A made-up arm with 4 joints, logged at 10 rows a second.
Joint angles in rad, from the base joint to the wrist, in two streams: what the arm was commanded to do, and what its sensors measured. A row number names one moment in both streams.
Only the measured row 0 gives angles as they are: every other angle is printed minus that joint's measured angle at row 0.
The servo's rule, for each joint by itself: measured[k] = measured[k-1] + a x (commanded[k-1-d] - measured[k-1]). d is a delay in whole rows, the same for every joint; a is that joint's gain. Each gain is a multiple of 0.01, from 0.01 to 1. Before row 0 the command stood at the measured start. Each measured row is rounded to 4 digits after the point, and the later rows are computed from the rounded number. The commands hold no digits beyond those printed.
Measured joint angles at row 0:
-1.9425, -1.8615, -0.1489, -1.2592
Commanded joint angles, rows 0 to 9:
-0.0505, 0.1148, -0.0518, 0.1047
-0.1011, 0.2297, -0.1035, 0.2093
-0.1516, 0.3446, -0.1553, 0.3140
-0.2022, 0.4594, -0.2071, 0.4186
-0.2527, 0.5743, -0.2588, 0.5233
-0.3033, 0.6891, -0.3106, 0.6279
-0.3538, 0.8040, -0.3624, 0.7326
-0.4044, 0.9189, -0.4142, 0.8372
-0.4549, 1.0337, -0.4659, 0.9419
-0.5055, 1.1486, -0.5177, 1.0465
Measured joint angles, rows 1 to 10:
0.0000, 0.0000, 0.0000, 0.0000
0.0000, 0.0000, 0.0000, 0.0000
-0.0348, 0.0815, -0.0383, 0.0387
-0.0805, 0.1867, -0.0865, 0.1018
-0.1296, 0.2988, -0.1374, 0.1803
-0.1797, 0.4128, -0.1890, 0.2685
-0.2301, 0.5275, -0.2407, 0.3628
-0.2806, 0.6422, -0.2924, 0.4609
-0.3311, 0.7571, -0.3442, 0.5614
-0.3817, 0.8720, -0.3960, 0.6634
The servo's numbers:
d 2
a 0.69 0.71 0.74 0.37

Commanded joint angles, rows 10 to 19:
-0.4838, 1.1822, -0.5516, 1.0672
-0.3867, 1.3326, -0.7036, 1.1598
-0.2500, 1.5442, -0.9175, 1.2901
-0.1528, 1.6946, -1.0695, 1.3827
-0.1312, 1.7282, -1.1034, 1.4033
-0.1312, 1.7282, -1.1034, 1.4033
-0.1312, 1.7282, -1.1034, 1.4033
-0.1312, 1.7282, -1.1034, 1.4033
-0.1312, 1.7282, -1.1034, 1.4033
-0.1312, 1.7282, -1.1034, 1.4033
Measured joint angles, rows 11 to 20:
-0.4322, 0.9868, -0.4477, 0.7664
-0.4828, 1.1017, -0.4995, 0.8700
-0.4835, 1.1589, -0.5381, 0.9430
-0.4167, 1.2822, -0.6606, 1.0232
-0.3017, 1.4682, -0.8507, 1.1220
-0.1990, 1.6289, -1.0126, 1.2185
-0.1522, 1.6994, -1.0798, 1.2869
-0.1377, 1.7198, -1.0973, 1.3300
-0.1332, 1.7258, -1.1018, 1.3571
-0.1318, 1.7275, -1.1030, 1.3742

